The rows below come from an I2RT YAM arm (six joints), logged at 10 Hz.
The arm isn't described. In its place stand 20 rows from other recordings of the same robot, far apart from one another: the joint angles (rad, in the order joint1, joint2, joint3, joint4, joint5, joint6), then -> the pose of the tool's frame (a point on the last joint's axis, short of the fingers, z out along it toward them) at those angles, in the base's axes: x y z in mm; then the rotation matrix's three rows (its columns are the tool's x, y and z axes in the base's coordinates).
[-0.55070, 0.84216, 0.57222, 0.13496, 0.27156, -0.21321] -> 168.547 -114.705 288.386; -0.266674 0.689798 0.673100; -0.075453 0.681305 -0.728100; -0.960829 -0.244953 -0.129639
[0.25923, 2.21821, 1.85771, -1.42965, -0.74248, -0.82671] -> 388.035 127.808 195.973; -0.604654 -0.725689 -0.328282; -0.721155 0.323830 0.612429; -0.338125 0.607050 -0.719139
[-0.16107, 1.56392, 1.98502, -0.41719, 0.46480, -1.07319] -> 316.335 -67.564 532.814; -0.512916 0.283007 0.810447; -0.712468 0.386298 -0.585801; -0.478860 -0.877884 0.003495
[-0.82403, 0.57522, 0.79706, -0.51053, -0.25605, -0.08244] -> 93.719 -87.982 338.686; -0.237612 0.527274 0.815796; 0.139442 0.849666 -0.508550; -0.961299 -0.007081 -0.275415
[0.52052, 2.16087, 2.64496, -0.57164, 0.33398, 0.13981] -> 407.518 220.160 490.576; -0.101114 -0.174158 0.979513; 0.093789 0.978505 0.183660; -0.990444 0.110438 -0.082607
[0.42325, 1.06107, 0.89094, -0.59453, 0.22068, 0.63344] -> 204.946 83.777 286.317; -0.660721 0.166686 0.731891; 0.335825 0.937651 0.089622; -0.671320 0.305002 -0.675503
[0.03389, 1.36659, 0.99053, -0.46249, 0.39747, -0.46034] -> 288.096 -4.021 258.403; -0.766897 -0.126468 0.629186; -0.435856 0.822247 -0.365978; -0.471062 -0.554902 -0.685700
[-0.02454, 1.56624, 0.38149, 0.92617, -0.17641, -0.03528] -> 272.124 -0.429 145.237; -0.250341 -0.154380 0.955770; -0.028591 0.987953 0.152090; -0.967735 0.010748 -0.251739
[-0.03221, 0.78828, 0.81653, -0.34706, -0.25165, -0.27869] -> 180.273 3.061 333.610; -0.244753 -0.283408 0.927241; -0.258684 0.940750 0.219255; -0.934440 -0.186199 -0.303564
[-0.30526, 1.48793, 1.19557, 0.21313, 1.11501, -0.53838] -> 314.132 -132.501 356.340; -0.570380 0.807820 0.148642; -0.056903 0.141669 -0.988277; -0.819408 -0.572152 -0.034838
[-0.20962, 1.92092, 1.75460, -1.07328, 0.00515, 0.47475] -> 389.002 -82.946 276.453; -0.726792 0.609341 0.316981; 0.621962 0.779665 -0.072701; -0.291439 0.144311 -0.945641
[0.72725, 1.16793, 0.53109, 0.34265, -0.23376, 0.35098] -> 183.596 174.436 227.415; -0.482696 -0.688340 0.541472; 0.018155 0.610271 0.791985; -0.875600 0.392119 -0.282078
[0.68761, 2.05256, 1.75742, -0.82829, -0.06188, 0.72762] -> 339.827 281.959 234.842; -0.955351 -0.025110 0.294403; 0.074366 0.943874 0.321826; -0.285960 0.329350 -0.899864
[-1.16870, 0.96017, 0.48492, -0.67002, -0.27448, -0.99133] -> 70.956 -142.195 172.431; -0.899737 0.162804 0.404930; 0.057606 0.964001 -0.259583; -0.432614 -0.210229 -0.876726
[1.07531, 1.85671, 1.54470, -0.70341, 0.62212, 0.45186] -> 208.585 342.310 261.220; -0.611822 -0.335330 0.716399; -0.385753 0.917181 0.099869; -0.690557 -0.215251 -0.690506
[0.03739, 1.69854, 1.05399, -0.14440, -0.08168, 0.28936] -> 362.305 16.460 198.418; -0.706660 0.111573 0.698701; 0.258152 0.960073 0.107783; -0.658778 0.256537 -0.707248
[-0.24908, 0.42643, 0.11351, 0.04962, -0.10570, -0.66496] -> 133.547 -30.093 175.891; -0.288836 -0.040418 0.956525; -0.559653 0.817749 -0.134441; -0.776764 -0.574154 -0.258816
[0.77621, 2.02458, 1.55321, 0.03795, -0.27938, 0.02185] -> 335.259 342.913 247.534; -0.318228 -0.845245 0.429292; -0.283002 0.516884 0.807923; -0.904788 0.135613 -0.403693
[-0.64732, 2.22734, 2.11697, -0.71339, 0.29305, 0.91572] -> 396.396 -312.561 275.966; 0.225431 0.911242 0.344700; 0.781302 0.042274 -0.622720; -0.582020 0.409695 -0.702426
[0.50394, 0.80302, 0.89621, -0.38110, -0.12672, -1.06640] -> 155.284 90.766 354.937; 0.392088 -0.500462 0.771884; -0.775523 0.271491 0.569962; -0.494804 -0.822089 -0.281672
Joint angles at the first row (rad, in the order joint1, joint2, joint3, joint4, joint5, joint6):
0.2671 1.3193 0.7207 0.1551 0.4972 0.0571
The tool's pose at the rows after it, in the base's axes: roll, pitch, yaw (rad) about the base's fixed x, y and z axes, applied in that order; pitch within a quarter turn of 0, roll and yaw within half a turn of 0; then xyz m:
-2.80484, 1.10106, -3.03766, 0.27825, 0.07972, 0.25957
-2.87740, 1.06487, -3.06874, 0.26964, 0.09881, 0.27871
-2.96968, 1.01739, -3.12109, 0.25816, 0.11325, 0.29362
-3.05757, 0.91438, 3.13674, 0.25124, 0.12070, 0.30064
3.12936, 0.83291, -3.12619, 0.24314, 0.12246, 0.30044
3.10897, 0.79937, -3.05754, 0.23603, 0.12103, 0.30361
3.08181, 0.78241, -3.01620, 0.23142, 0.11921, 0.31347
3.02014, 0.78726, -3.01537, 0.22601, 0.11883, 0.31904
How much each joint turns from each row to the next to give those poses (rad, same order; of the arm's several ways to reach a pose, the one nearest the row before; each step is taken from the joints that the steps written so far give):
0.0760 -0.0061 0.1244 -0.2110 0.0501 0.0688
0.0740 -0.0129 0.0890 -0.1627 0.0122 0.0683
0.0626 -0.0118 0.0747 -0.1557 -0.0069 0.0830
0.0269 0.0103 0.0703 -0.1602 -0.0751 0.0658
0.0046 -0.0165 0.0057 -0.0655 -0.1293 0.0044
-0.0017 -0.0250 0.0009 -0.0363 -0.0789 -0.0443
-0.0059 -0.0164 0.0299 -0.0469 -0.0635 -0.0323
0.0010 -0.0243 0.0012 -0.0040 -0.0581 -0.0041

